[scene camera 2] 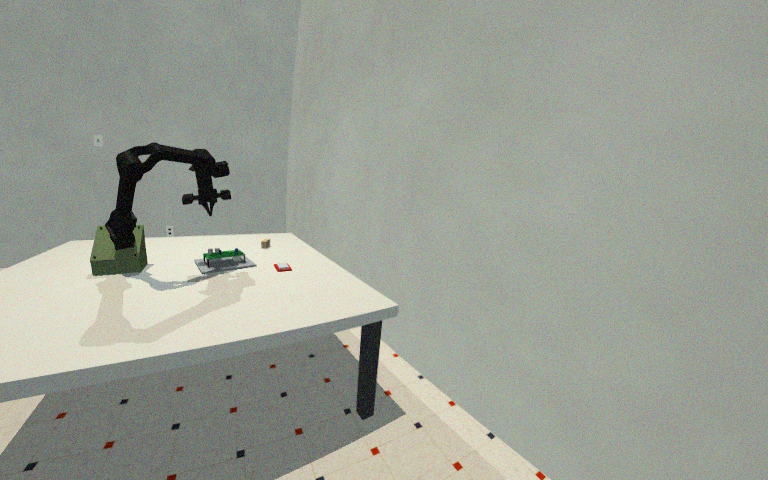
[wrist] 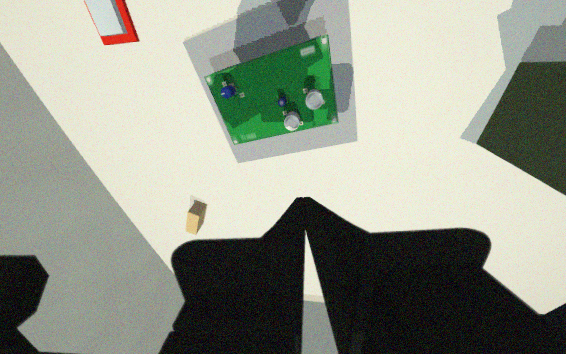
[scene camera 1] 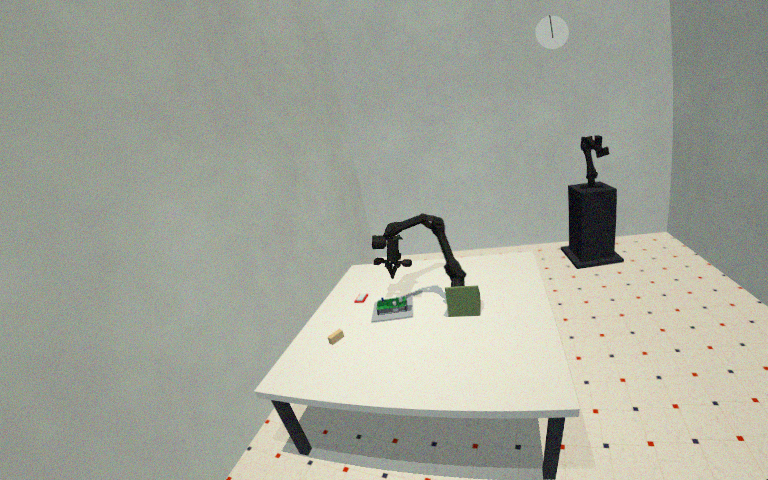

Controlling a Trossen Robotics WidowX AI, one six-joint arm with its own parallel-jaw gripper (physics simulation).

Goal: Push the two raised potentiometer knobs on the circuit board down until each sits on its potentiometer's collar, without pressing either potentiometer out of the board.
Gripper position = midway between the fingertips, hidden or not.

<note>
The gripper (scene camera 2: 210, 215) is shut and holds nothing.
The gripper is seen too in the wrist view (wrist: 302, 203).
</note>
